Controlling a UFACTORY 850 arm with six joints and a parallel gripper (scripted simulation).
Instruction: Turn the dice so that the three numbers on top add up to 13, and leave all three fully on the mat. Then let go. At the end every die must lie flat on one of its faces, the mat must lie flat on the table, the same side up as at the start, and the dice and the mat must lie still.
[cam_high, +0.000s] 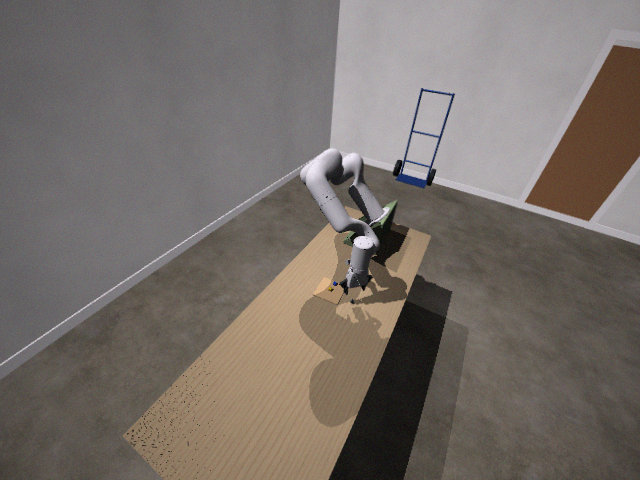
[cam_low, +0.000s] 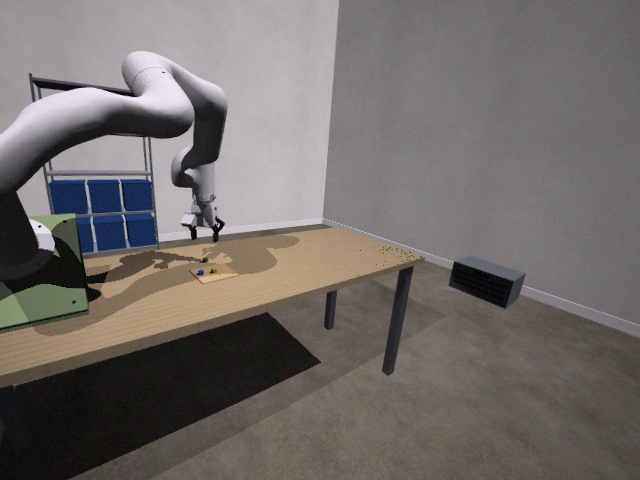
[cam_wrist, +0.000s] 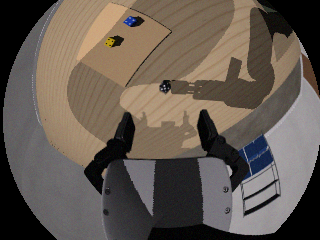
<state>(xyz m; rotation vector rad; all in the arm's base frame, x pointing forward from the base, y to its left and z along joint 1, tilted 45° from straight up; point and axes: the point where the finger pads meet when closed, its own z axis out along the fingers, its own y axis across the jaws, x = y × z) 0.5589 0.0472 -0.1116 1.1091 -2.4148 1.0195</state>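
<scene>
My gripper is now 10 cm above the black die. The rest, counted from my hand: blue die 13 cm to the right, 9 cm below, 6 cm behind; then tan mat 13 cm to the right, 10 cm below, 1 cm behind; then yellow die 13 cm to the right, 9 cm below, 1 cm behind.
</scene>
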